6 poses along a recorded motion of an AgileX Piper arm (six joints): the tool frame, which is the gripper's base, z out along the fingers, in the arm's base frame.
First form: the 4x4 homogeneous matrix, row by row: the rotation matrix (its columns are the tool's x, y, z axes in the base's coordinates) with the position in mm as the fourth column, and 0 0 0 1 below. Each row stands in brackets.
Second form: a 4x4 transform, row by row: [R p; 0 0 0 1], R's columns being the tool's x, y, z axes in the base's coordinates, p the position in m. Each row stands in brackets. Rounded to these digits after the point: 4 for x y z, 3 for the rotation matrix.
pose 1, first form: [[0.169, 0.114, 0.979, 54.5], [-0.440, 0.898, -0.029, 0.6], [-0.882, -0.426, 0.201, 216.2], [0, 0, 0, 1]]
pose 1, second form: [[0.169, 0.114, 0.979, 0.0545], [-0.440, 0.898, -0.029, 0.0006], [-0.882, -0.426, 0.201, 0.2162], [0, 0, 0, 1]]
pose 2, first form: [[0.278, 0.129, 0.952, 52.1], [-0.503, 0.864, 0.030, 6.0], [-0.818, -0.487, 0.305, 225.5], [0, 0, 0, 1]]
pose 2, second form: [[0.278, 0.129, 0.952, 0.0521], [-0.503, 0.864, 0.030, 0.0060], [-0.818, -0.487, 0.305, 0.2255], [0, 0, 0, 1]]
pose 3, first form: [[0.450, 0.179, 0.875, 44.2], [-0.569, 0.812, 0.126, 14.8], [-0.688, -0.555, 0.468, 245.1], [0, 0, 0, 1]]
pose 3, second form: [[0.450, 0.179, 0.875, 0.0442], [-0.569, 0.812, 0.126, 0.0148], [-0.688, -0.555, 0.468, 0.2451], [0, 0, 0, 1]]
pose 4, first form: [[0.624, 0.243, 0.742, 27.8], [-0.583, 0.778, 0.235, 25.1], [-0.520, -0.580, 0.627, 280.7], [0, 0, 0, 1]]
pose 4, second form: [[0.624, 0.243, 0.742, 0.0278], [-0.583, 0.778, 0.235, 0.0251], [-0.520, -0.580, 0.627, 0.2807], [0, 0, 0, 1]]
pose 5, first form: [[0.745, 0.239, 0.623, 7.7], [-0.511, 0.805, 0.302, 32.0], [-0.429, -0.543, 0.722, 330.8], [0, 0, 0, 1]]
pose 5, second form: [[0.745, 0.239, 0.623, 0.0077], [-0.511, 0.805, 0.302, 0.0320], [-0.429, -0.543, 0.722, 0.3308], [0, 0, 0, 1]]
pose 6, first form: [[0.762, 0.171, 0.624, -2.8], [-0.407, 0.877, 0.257, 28.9], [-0.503, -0.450, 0.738, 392.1], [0, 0, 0, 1]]
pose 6, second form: [[0.762, 0.171, 0.624, -0.0028], [-0.407, 0.877, 0.257, 0.0289], [-0.503, -0.450, 0.738, 0.3921], [0, 0, 0, 1]]
